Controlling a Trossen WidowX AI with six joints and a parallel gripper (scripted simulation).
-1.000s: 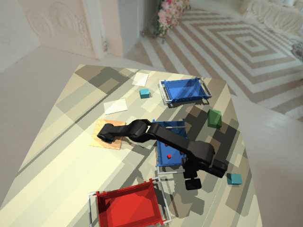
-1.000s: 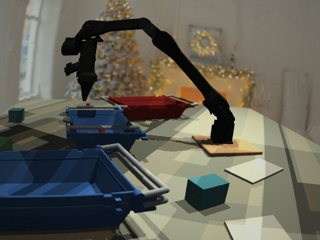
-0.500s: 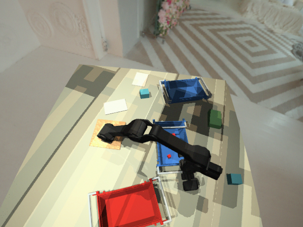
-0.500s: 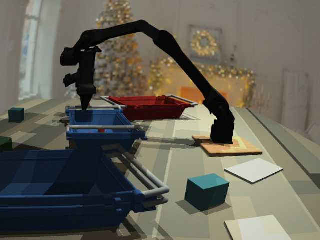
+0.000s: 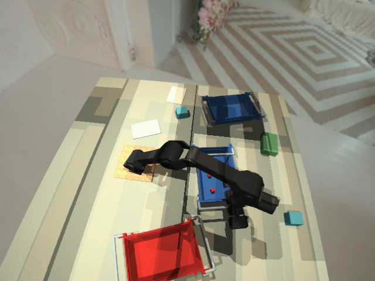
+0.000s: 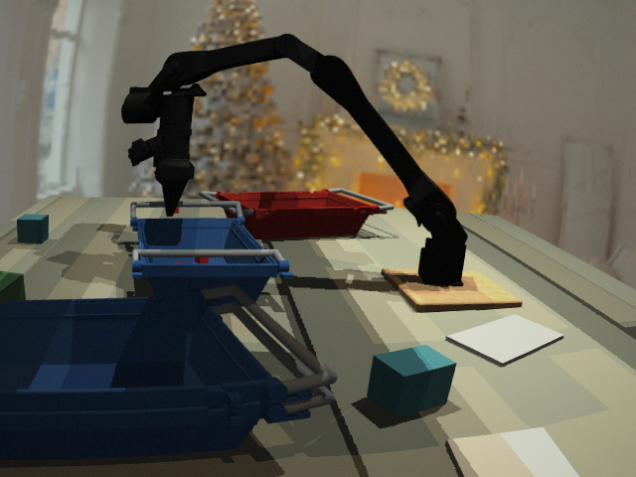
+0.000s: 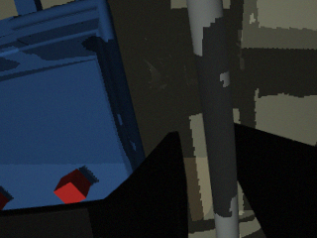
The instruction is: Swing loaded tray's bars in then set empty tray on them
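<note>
The red tray is 24 cm to the right of my gripper tip, 20 cm behind it and 2 cm below it. Round my gripper tip: green block (40 cm to the left, 16 cm ahead, 4 cm below).
</note>
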